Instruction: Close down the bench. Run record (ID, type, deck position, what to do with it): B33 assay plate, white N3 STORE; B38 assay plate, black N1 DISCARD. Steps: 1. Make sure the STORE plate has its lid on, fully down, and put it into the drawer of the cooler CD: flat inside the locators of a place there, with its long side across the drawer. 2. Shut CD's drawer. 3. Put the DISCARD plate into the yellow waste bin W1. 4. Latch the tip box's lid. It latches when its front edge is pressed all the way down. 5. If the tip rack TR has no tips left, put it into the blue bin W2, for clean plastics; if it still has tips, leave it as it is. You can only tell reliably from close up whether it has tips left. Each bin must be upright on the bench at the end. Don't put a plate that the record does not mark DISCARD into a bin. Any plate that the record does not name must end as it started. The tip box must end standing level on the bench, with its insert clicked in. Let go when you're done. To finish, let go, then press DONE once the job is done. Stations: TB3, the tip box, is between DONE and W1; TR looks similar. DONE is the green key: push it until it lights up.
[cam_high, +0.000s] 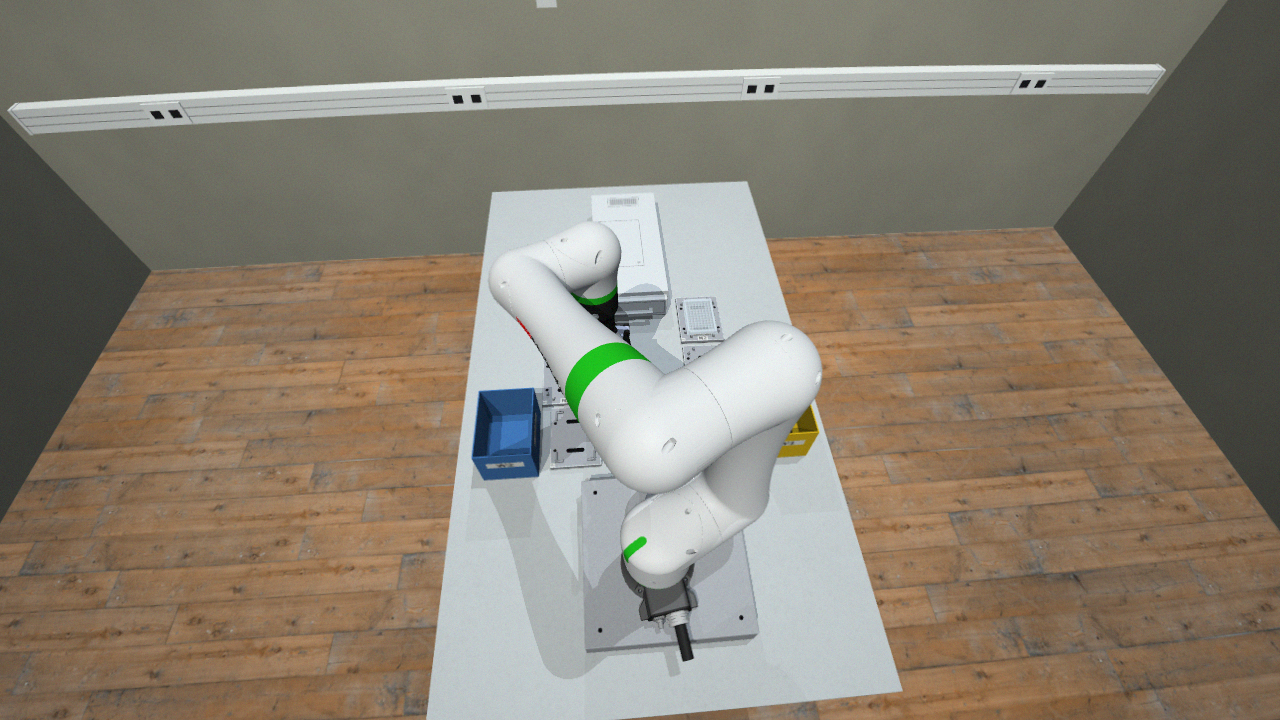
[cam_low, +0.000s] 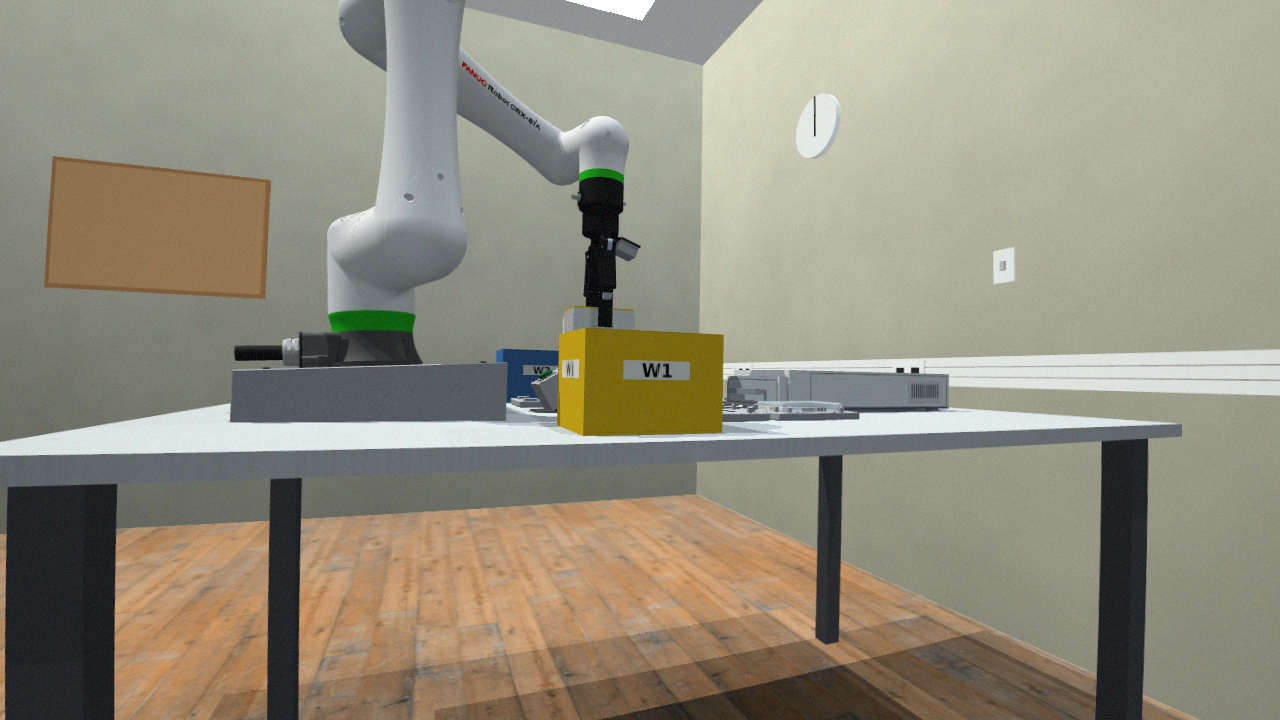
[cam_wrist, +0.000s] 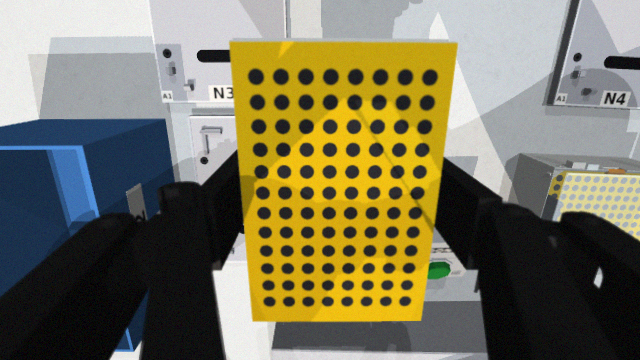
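My hand is 50 mm past the blue bin W2, 240 mm to the right of it and 150 mm above it. The rest, counted from my hand: tip rack TR (10 mm behind, 10 mm below); grey slotted nest (60 mm behind, 80 mm to the left, 180 mm below); green DONE key (140 mm behind, 80 mm to the right, 120 mm below).
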